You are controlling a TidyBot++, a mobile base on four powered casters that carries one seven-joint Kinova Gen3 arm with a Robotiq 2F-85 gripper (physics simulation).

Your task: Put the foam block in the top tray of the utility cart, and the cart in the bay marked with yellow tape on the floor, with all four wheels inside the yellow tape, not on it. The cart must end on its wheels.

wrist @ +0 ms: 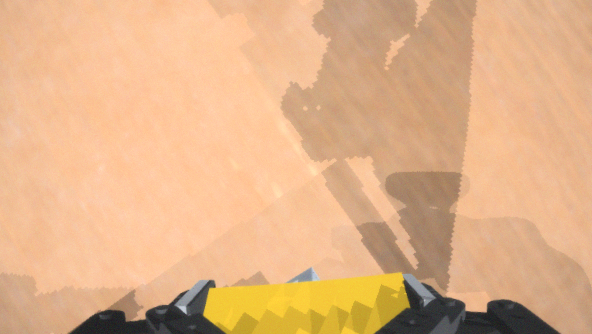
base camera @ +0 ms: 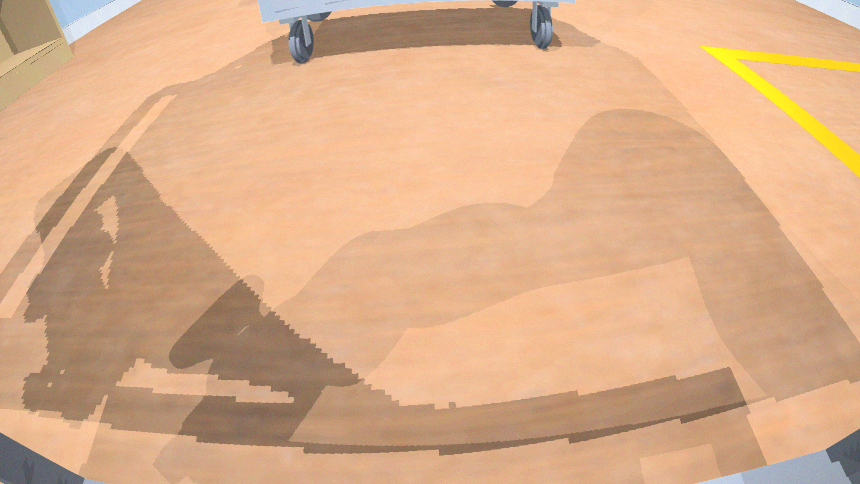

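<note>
The yellow foam block (wrist: pixel 307 307) shows at the bottom of the wrist view, spanning the space between the two fingertips. My gripper (wrist: pixel 305 297) has its fingers wide apart, one at each end of the block, and holds it above the floor. The block's lower part is cut off by the view. The pale grey utility cart (base camera: pixel 276 10) stands on its wheels at the top centre of the base view; its trays are out of view. The yellow tape (base camera: pixel 788 107) shows as a corner on the floor at the upper right, to the right of the cart and apart from it.
A tan box-like piece (base camera: pixel 36 66) stands at the upper left. Pale wall bases show in both top corners. Shadows of the arm and base lie on the wooden floor. Dark and grey parts of my base show at the bottom corners. A pale grey corner (wrist: pixel 306 275) shows behind the block.
</note>
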